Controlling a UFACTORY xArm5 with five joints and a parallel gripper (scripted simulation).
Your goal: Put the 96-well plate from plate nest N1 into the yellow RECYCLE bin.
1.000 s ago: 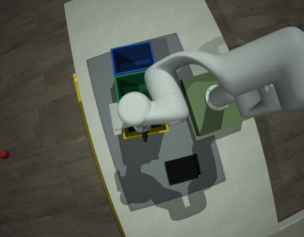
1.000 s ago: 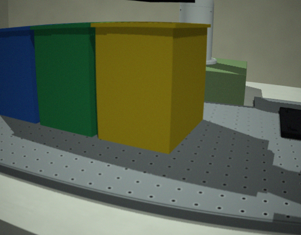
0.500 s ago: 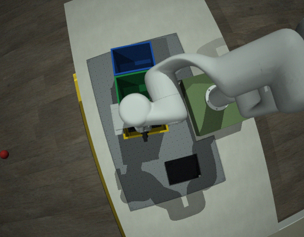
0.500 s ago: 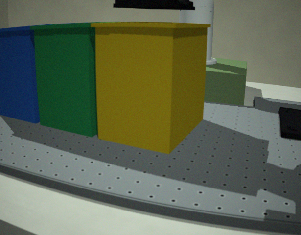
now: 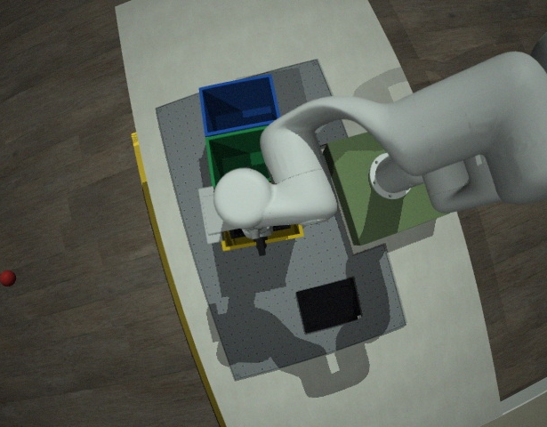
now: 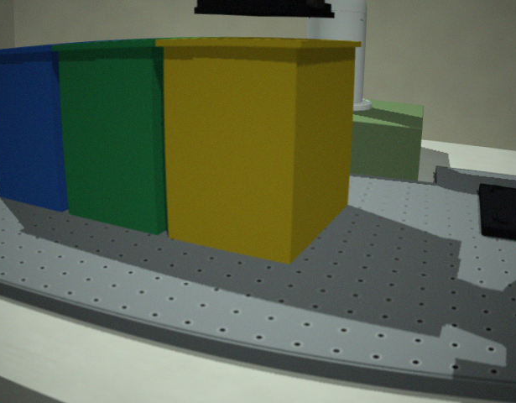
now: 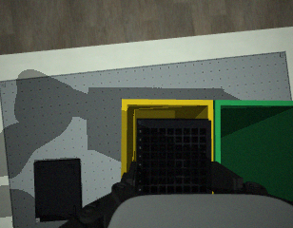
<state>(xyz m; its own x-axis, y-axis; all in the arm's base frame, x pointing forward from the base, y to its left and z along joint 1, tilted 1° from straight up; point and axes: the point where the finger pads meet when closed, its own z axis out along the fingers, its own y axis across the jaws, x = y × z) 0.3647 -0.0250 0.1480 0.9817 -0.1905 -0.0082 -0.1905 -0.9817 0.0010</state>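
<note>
Right now my hand is 1 cm above the black 96-well plate. The rest, counted from my hand: green bin: 3 cm behind, 13 cm to the right, 13 cm below; then yellow bin: 13 cm below; then blue bin: 5 cm behind, 26 cm to the right, 13 cm below.
</note>
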